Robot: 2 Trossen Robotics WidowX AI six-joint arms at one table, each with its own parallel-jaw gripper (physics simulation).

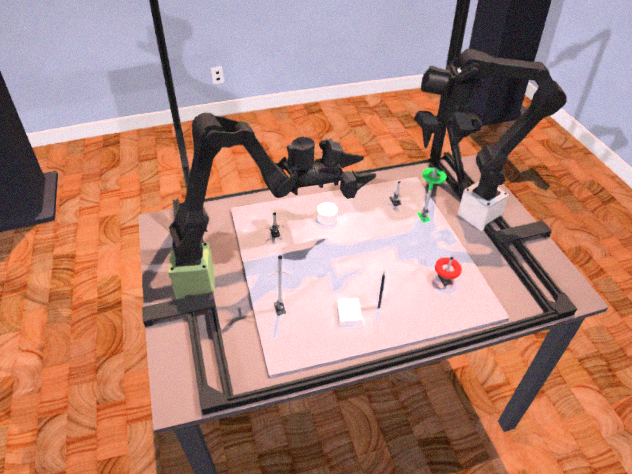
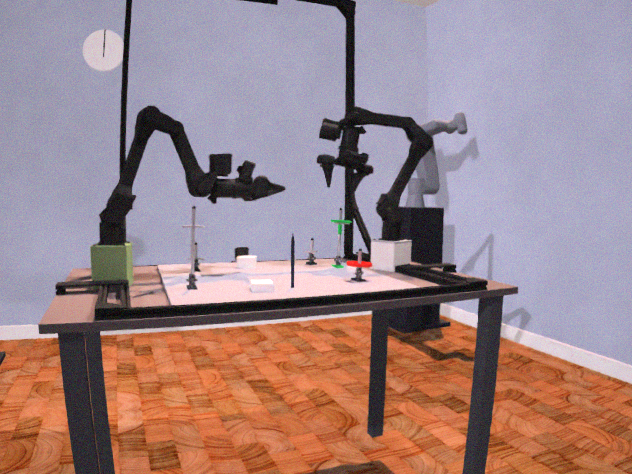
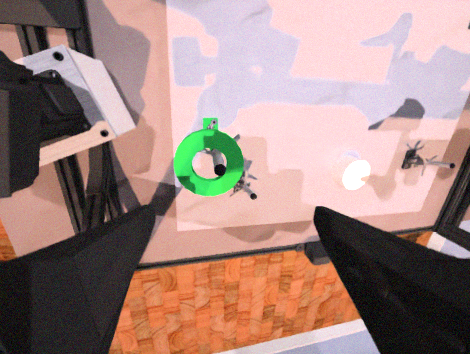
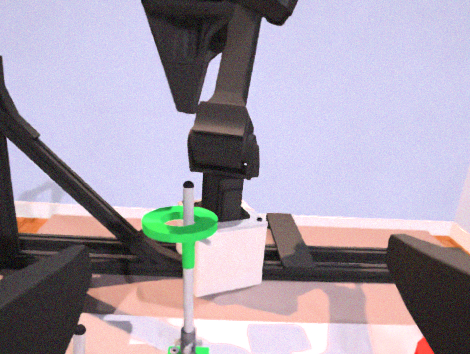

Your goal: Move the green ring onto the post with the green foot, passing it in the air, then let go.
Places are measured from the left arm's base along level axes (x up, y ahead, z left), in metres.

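Pixels of known places: left gripper, fingertip midpoint: [image 1: 439, 147] [image 2: 340, 189] [image 3: 236, 212] [image 4: 187, 113]; right gripper, fingertip midpoint: [image 1: 369, 166] [image 2: 280, 189] [image 4: 241, 254]; left arm's base, link origin: [image 1: 486, 192] [image 2: 391, 239] [image 3: 46, 111] [image 4: 220, 211]; right arm's base, link origin: [image 1: 189, 256] [image 2: 111, 244].
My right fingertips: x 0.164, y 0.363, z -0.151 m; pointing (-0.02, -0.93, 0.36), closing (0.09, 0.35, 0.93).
Ahead of a thing's pixels: the offset from my right fingertips to its top centre. "pt": to the spot under its first point.
The green ring @[dx -0.095, dy -0.222, dz +0.048 m] [image 1: 425, 177] [image 2: 334, 221] [image 3: 183, 165] [image 4: 172, 236] lies flat around the grey post @[pt dx -0.198, dy -0.202, dz +0.056 m] [image 1: 426, 204] [image 2: 338, 245] [image 4: 188, 300] near its top, above a green band. The post's green foot @[pt dx -0.244, dy -0.196, dz +0.062 m] [image 1: 424, 217] [image 2: 337, 265] [image 3: 207, 121] [image 4: 202, 350] stands on the mat. My left gripper [image 1: 442, 140] [image 2: 341, 181] [image 3: 236, 212], on the white-based arm, points down above the ring, open and empty, clear of it. My right gripper [image 1: 368, 166] [image 2: 283, 188], on the green-based arm, is open, empty and level, pointing toward the post from a distance.
A red ring @[dx -0.200, dy -0.064, dz +0.273 m] [image 1: 449, 276] [image 2: 358, 264] sits on a short post. A white cylinder @[dx -0.217, dy +0.041, dz -0.124 m] [image 1: 327, 215] [image 2: 246, 262] [image 3: 356, 175], a white block @[dx -0.232, dy +0.225, dz +0.205 m] [image 1: 349, 311] [image 2: 261, 285], a thin black pole @[dx -0.112, dy +0.147, dz +0.234 m] [image 1: 381, 290] [image 2: 292, 260] and a tall grey post @[pt dx -0.119, dy +0.360, dz +0.095 m] [image 1: 279, 278] [image 2: 192, 244] stand on the mat.
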